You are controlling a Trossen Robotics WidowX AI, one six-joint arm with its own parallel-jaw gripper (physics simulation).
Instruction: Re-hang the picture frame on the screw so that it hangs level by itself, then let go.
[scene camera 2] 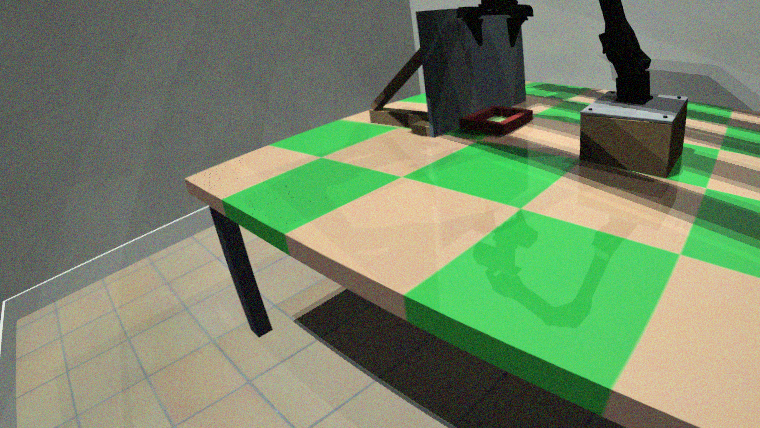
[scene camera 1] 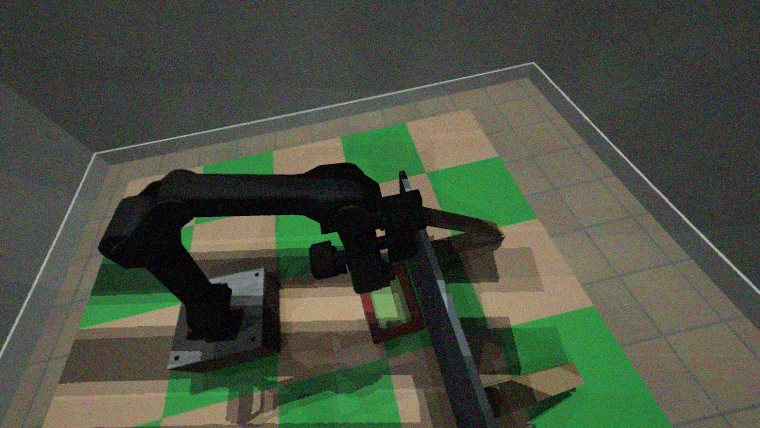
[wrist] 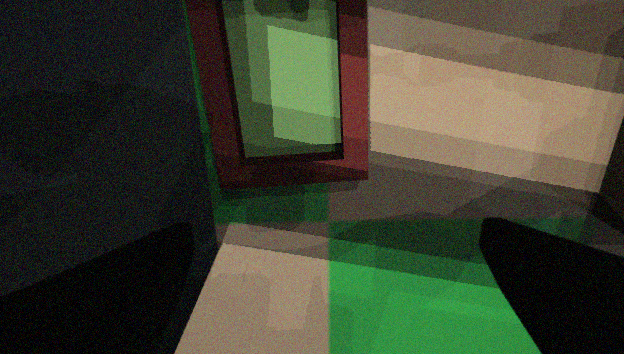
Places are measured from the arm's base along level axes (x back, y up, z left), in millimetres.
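Pixels of known places: gripper, fingertip midpoint: (scene camera 2: 496,46) (wrist: 336,233); arm's base at its link origin: (scene camera 2: 634,99) (scene camera 1: 225,325).
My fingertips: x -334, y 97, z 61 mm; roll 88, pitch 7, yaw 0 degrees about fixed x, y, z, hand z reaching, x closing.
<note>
Ahead of a thing's pixels: the offset from my fingertips to its top centre. "pt": to the spot under its first point. Level surfaces: height alone.
The dark red picture frame @(dx -30, dy -180, dz -20 mm) (scene camera 1: 395,332) (scene camera 2: 481,121) (wrist: 353,88) lies flat on the checkered table @(dy -209 mm) (scene camera 2: 387,229), right at the foot of the upright grey panel (scene camera 1: 442,331) (scene camera 2: 463,76) (wrist: 166,123). It does not hang on the panel. I cannot make out the screw in any view. My gripper (scene camera 1: 374,273) (scene camera 2: 494,25) is open and empty. It hangs above the frame, close to the panel's face, fingers pointing down. In the wrist view the frame fills the upper middle and nothing sits between the fingers.
Brown wooden struts @(pt dx -229, dy -70, dz +97 mm) (scene camera 1: 463,229) (scene camera 2: 397,85) brace the panel from behind. The arm's grey base plate (scene camera 1: 247,282) (scene camera 2: 587,127) stands on the table, on the frame's side of the panel. The table's front edge and a dark leg (scene camera 2: 240,272) show in scene camera 2.
</note>
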